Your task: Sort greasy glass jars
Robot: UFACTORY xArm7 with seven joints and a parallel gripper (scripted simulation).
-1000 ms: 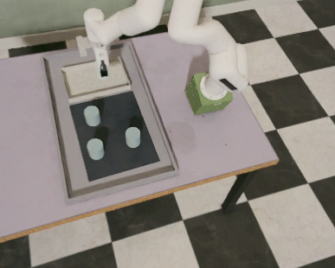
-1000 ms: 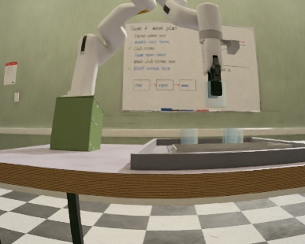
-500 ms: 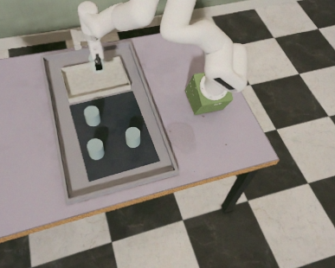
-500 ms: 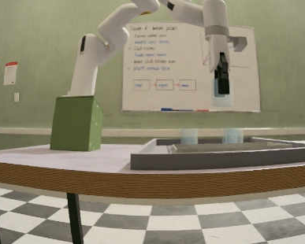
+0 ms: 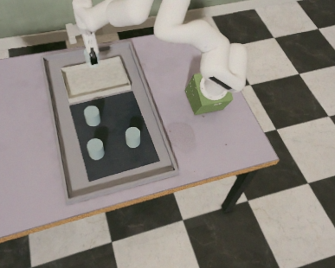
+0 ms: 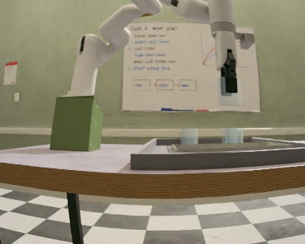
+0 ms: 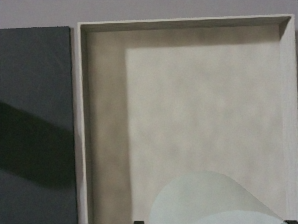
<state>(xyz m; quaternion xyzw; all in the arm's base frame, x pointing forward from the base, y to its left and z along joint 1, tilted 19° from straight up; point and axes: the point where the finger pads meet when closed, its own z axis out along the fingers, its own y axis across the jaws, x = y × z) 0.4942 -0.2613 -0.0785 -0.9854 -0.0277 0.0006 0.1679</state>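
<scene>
The pale tray lies 10 mm to the right of my hand and 170 mm below it. Round my hand: dark drying mat (20 mm behind, 310 mm to the left, 170 mm below).
</scene>
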